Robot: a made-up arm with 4 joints. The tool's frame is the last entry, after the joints.
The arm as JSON. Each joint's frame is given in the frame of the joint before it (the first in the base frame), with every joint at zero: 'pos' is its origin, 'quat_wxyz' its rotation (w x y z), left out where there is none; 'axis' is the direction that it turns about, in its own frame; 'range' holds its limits. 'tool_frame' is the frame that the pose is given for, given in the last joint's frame.
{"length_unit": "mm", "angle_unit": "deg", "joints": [
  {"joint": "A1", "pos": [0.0, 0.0, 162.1], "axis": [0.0, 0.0, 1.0], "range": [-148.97, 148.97]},
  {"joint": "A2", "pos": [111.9, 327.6, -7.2], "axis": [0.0, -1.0, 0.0], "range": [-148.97, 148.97]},
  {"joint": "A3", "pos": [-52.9, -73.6, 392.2], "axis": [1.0, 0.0, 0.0], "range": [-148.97, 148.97]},
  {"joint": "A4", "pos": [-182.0, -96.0, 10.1], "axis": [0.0, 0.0, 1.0], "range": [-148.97, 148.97]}
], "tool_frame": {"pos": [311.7, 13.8, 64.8]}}
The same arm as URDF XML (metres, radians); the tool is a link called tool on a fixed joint. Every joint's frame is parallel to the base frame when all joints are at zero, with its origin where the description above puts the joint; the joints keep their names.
<robot name="arm">
<link name="base"/>
<link name="link1"/>
<link name="link2"/>
<link name="link3"/>
<link name="link4"/>
<link name="tool"/>
<joint name="A1" type="revolute"><parent link="base"/><child link="link1"/><origin xyz="0 0 0.1621"/><axis xyz="0 0 1"/><limit lower="-2.6" upper="2.6"/></joint>
<joint name="A2" type="revolute"><parent link="link1"/><child link="link2"/><origin xyz="0.1119 0.3276 -0.0072"/><axis xyz="0 -1 0"/><limit lower="-2.6" upper="2.6"/></joint>
<joint name="A3" type="revolute"><parent link="link2"/><child link="link3"/><origin xyz="-0.0529 -0.0736 0.3922"/><axis xyz="1 0 0"/><limit lower="-2.6" upper="2.6"/></joint>
<joint name="A4" type="revolute"><parent link="link3"/><child link="link4"/><origin xyz="-0.182 -0.096 0.0101"/><axis xyz="0 0 1"/><limit lower="-2.6" upper="2.6"/></joint>
<joint name="tool_fixed" type="fixed"><parent link="link4"/><child link="tool"/><origin xyz="0.3117 0.0138 0.0648"/></joint>
</robot>

